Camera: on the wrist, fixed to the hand. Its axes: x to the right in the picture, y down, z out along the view.
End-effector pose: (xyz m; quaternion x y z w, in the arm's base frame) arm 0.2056 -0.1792 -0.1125 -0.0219 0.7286 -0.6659 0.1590
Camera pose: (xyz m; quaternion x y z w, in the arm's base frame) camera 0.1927 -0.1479 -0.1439 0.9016 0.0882 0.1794 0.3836
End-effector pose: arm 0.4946 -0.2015 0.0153 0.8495 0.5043 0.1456 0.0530
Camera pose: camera 0.5169 -0.2092 0.0551 -0.4134 0.7959 -0.3481 0.2729
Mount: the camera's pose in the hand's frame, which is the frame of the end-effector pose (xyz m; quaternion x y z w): 0.0110 0.0319 -0.0316 0.0377 -0.3310 -0.9428 0.0140
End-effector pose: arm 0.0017 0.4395 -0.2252 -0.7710 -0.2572 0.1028 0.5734
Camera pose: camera 0.0342 0.4122 -0.2434 0.2873 -0.9164 -0.2743 0.0489
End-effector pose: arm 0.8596 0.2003 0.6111 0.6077 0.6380 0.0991 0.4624
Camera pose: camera 0.8608 0.2313 0.6454 -0.5428 0.4325 -0.6598 0.2882
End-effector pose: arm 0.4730 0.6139 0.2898 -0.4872 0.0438 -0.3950 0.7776
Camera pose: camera 0.4844 0.5906 0.2515 0.1495 0.7310 0.5790 0.3287
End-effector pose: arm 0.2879 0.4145 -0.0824 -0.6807 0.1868 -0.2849 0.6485
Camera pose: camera 0.2801 0.3803 -0.1125 0.2555 0.8645 0.3971 0.1720
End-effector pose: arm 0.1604 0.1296 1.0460 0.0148 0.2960 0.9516 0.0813
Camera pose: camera 0.1425 0.0878 1.0378 0.0392 0.0271 -0.0794 0.9957
